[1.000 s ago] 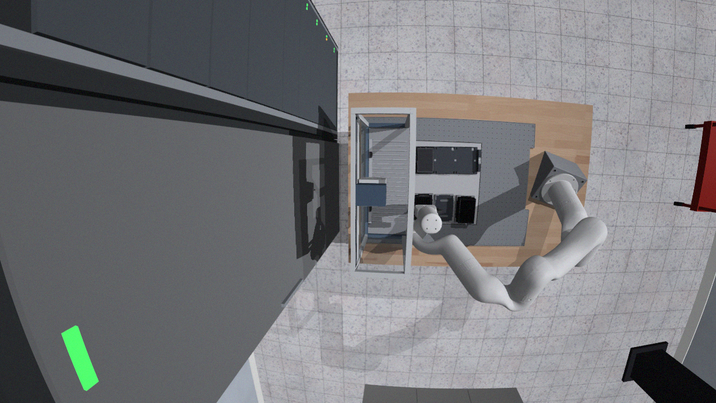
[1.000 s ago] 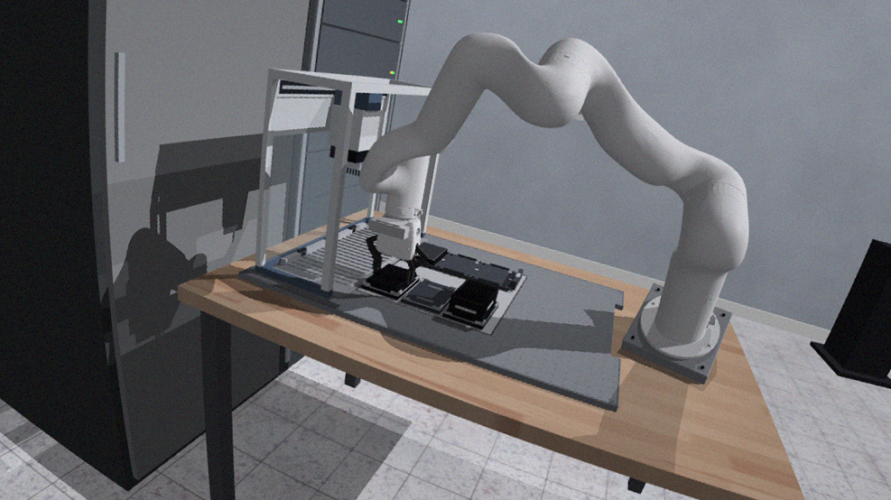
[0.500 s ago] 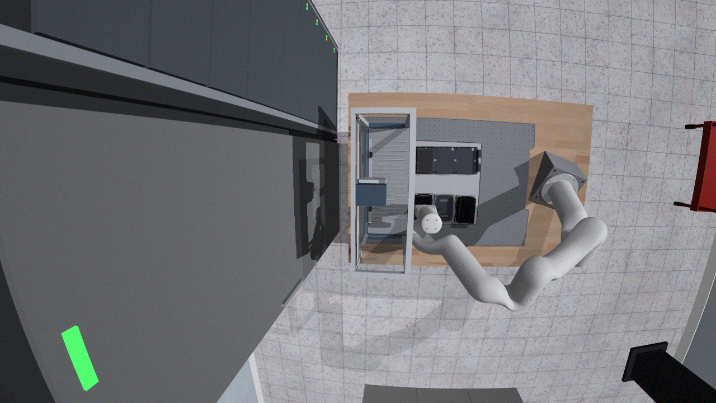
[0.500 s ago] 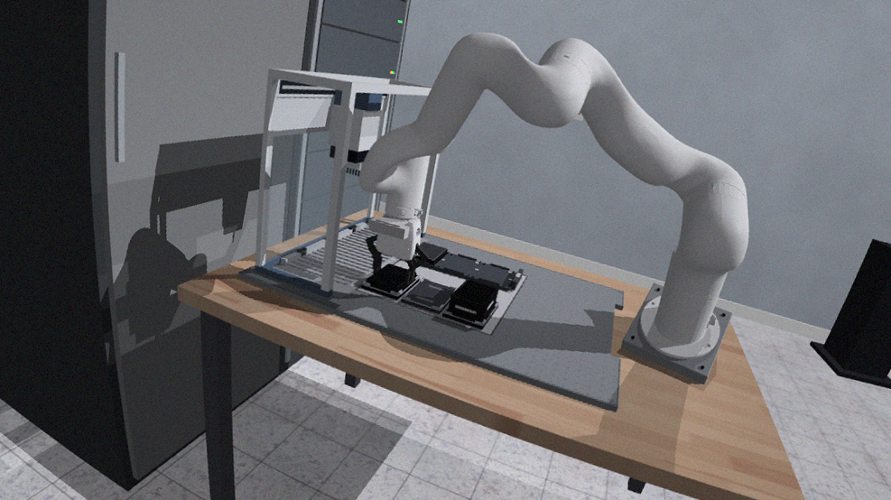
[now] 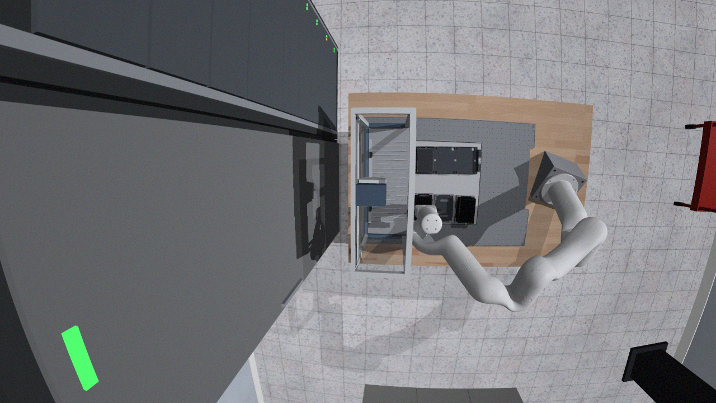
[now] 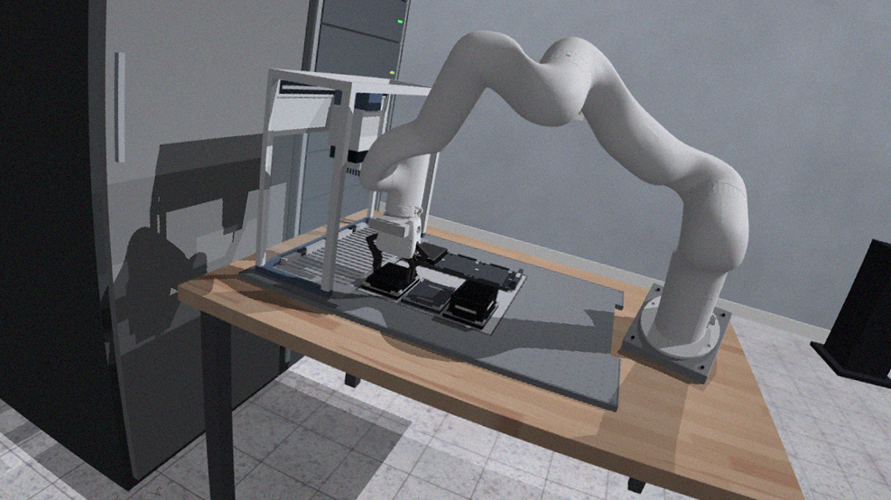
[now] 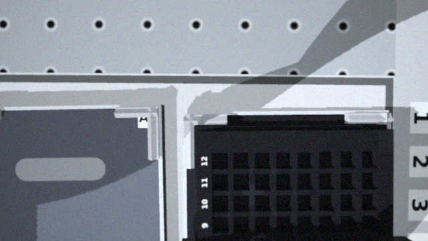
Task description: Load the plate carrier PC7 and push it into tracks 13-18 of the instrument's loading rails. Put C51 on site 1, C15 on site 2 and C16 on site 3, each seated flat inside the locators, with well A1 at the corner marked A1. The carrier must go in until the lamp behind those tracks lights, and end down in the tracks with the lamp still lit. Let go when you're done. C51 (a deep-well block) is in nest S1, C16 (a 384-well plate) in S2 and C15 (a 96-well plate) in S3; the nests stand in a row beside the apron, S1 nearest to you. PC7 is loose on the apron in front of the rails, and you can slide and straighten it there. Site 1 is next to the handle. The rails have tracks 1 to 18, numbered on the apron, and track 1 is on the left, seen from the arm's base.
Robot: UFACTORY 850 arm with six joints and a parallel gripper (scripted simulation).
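The plate carrier PC7 is 23 cm to the right of my hand, 14 cm behind it and 2 cm below it. The rest, counted from my hand: nest S2: 11 cm behind, 3 cm below, 1 cm to the left; then plate C15: 1 cm below; then frame post: 21 cm above, 15 cm to the left, 11 cm ahead.
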